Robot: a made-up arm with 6 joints.
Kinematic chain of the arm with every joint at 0, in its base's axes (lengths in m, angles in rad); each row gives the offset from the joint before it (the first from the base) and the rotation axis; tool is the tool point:
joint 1: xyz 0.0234 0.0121 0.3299 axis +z
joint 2: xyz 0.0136 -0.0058 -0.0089 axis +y
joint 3: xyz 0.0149 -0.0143 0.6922 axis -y
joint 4: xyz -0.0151 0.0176 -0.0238 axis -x
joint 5: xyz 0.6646 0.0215 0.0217 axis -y
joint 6: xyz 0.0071 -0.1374 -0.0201 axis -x
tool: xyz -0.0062 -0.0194 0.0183
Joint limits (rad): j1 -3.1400..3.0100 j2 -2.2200..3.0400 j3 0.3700..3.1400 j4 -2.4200..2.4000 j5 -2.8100..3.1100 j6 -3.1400..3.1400
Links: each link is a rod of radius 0.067 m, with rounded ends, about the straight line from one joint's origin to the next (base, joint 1, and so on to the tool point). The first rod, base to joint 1, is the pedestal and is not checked.
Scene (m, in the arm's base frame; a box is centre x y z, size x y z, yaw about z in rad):
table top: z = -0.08
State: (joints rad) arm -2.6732 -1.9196 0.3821 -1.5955 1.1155 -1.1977
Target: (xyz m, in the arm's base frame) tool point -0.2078 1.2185 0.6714
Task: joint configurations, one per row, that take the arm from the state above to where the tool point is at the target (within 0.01 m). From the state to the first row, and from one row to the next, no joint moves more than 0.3 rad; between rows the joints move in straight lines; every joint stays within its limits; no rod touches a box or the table.
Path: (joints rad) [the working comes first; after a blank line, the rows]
Joints at the target: -1.4067 -1.7028 1.0137 -1.4377 1.1828 -1.2508
Straight joint move there: clear.

1: -2.4199 -1.8762 0.5084 -1.5639 1.1290 -1.2083
2: -2.1666 -1.8329 0.6347 -1.5324 1.1424 -1.2189
3: -1.9133 -1.7895 0.7611 -1.5008 1.1559 -1.2295
4: -1.6600 -1.7462 0.8874 -1.4693 1.1693 -1.2402
5: -1.4067 -1.7028 1.0137 -1.4377 1.1828 -1.2508

